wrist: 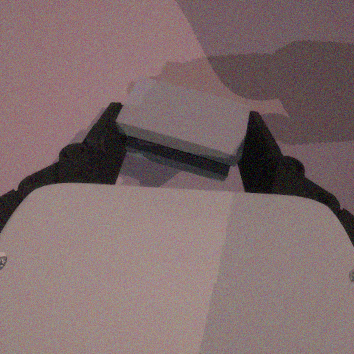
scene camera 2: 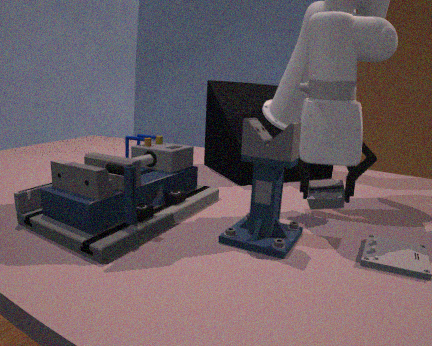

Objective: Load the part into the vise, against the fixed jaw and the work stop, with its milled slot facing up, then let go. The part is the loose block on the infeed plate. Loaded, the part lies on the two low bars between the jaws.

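Places are measured from the arm's base along level axes (x ahead, y left, z up), in centimetres.
Pixels of known places: gripper, between the fingertips: (wrist: 182, 127) (scene camera 2: 326, 197); arm's base, origin of its link: (scene camera 2: 285, 116).
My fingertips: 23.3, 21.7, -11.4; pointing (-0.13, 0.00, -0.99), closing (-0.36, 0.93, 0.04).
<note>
Ahead of a thing's pixels: the offset from my fingertips to its top centre, as dx, dy, dz. "pt": to the spot under its first point.
The part {+0.0, +0.0, +3.4} (scene camera 2: 325, 195) (wrist: 185, 120), a grey block, is held in the air between the fingers of my gripper (scene camera 2: 326, 193) (wrist: 182, 127). It is right of the blue pedestal in the scene view. Its dark slot shows along its upper part there, and along its lower long side in the wrist view; the block looks tilted in the fingers. The vise {+23.0, -24.3, +6.9} (scene camera 2: 120, 200) stands at the left, well apart from the part. Its front jaw plate {pt +33.4, -20.3, +4.9} (scene camera 2: 77, 179) has two holes. A blue post {+28.2, -15.5, +6.7} (scene camera 2: 131, 194) with a rod at its top stands at its side. The two low bars are hidden.
A blue pedestal (scene camera 2: 266, 200) with a grey V-block {pt +17.5, -4.0, +9.9} (scene camera 2: 255, 145) on top stands between vise and gripper. The infeed plate {+9.2, +14.6, -2.2} (scene camera 2: 395, 260) lies at the right. A black panel (scene camera 2: 230, 135) stands behind. Blue tubing {pt +16.9, -32.1, +6.0} (scene camera 2: 127, 146) rises behind the vise.
</note>
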